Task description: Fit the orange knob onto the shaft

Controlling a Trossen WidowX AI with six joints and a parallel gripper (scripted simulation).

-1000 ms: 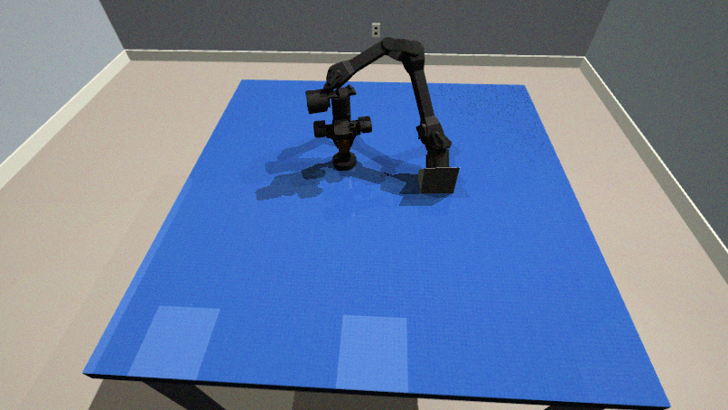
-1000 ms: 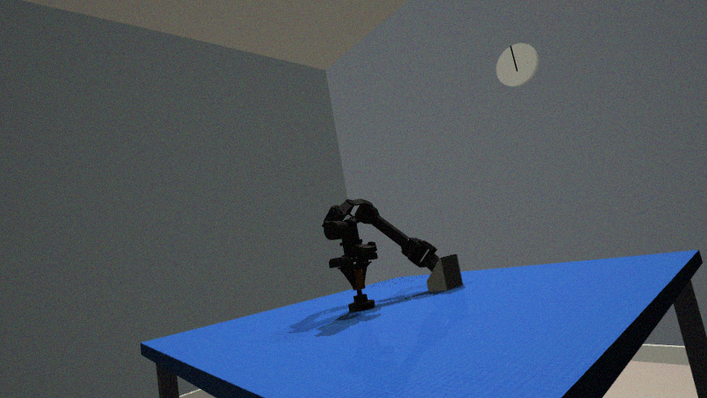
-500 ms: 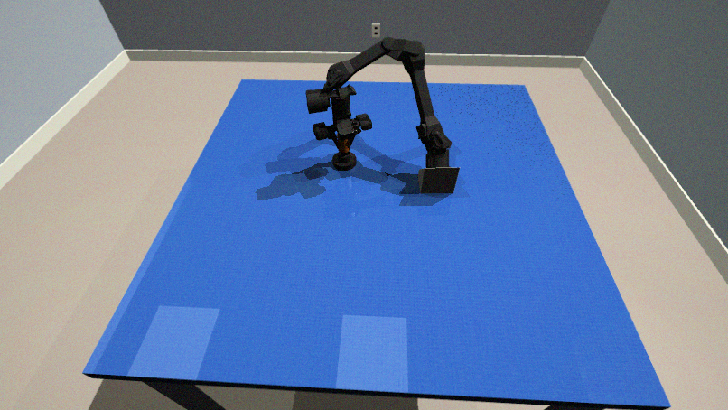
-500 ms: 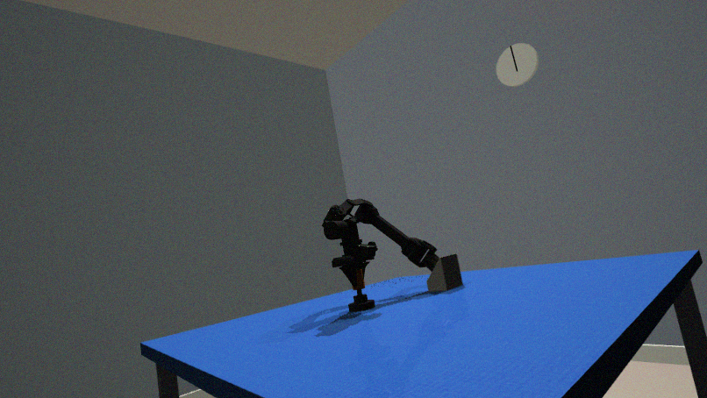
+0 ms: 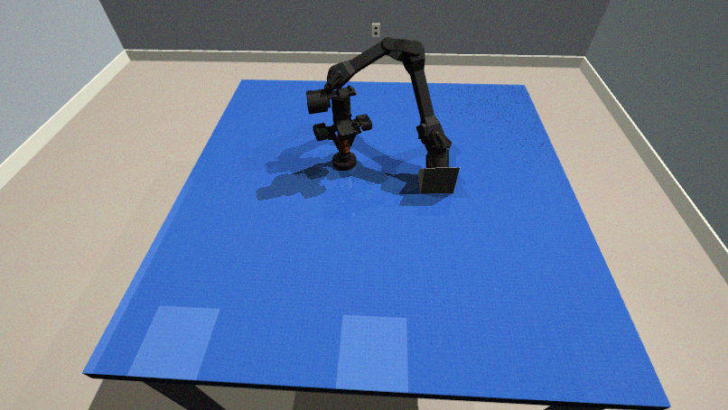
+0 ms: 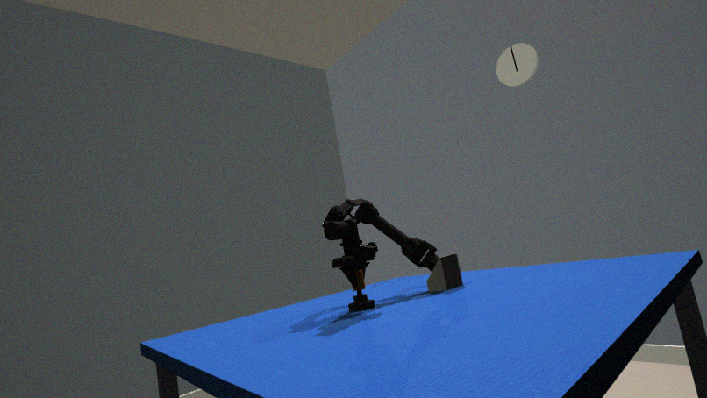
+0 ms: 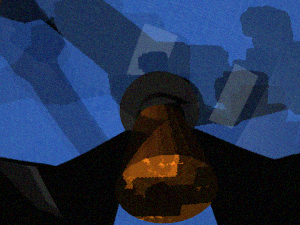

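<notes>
My gripper tip is now 20 mm below the orange knob. The rest, counted from my gripper tip: dark round pedestal 40 mm below.
</notes>
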